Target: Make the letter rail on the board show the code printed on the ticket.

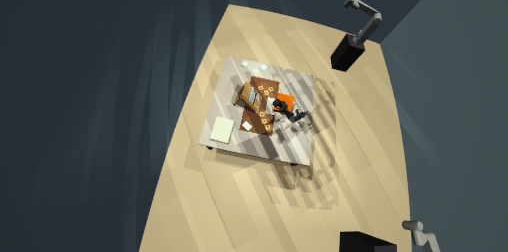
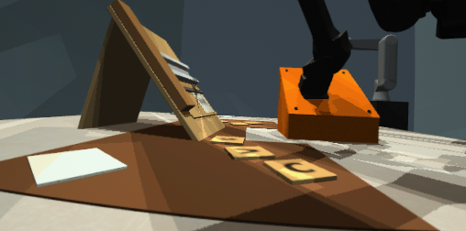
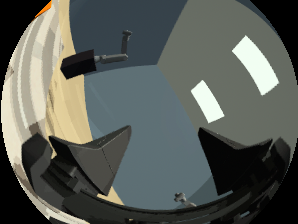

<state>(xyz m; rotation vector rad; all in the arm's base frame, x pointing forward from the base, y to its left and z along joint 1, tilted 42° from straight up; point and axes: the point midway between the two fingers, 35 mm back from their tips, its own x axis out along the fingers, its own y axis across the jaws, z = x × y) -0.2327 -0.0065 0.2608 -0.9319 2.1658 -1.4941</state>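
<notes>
My gripper tip is now 44 cm short of the u tile, 34 cm above it and 33 cm to the left of it. Also, from my gripper tip: tan tile marked v 42 cm ahead, 34 cm below, 6 cm to the left; brown mat 45 cm ahead, 34 cm below, 16 cm to the right; tile marked c 37 cm ahead, 34 cm below, 13 cm to the left.
</notes>
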